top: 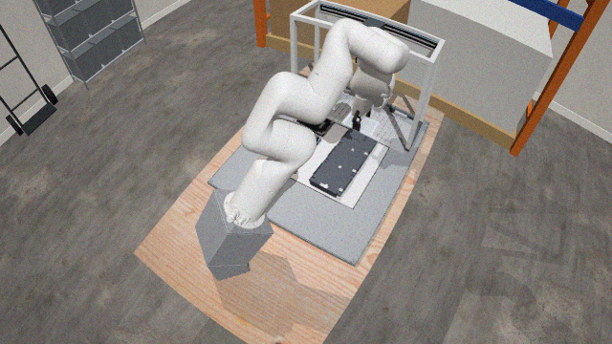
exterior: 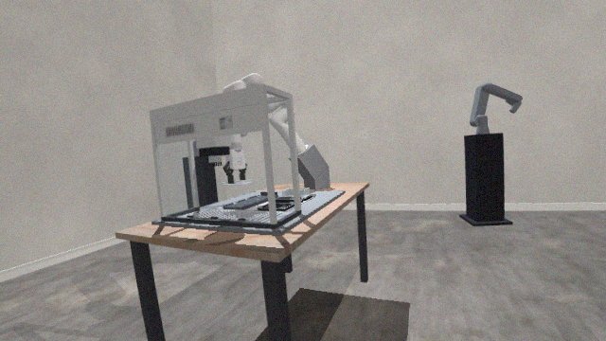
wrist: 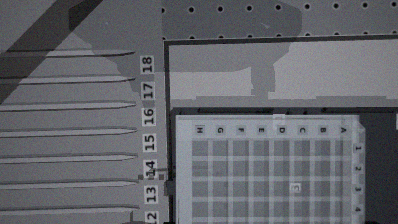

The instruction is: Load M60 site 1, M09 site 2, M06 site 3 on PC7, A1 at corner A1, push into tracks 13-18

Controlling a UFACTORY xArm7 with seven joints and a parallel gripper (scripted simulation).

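Right now the dark plate carrier PC7 is 10 cm behind my hand, 3 cm to the left of it and 12 cm below it. From my hand the other things lie so: clear plate: 1 cm below; white apron: 9 cm behind, 11 cm to the left, 14 cm below; deep-well block M09: 6 cm behind, 23 cm to the left, 12 cm below.
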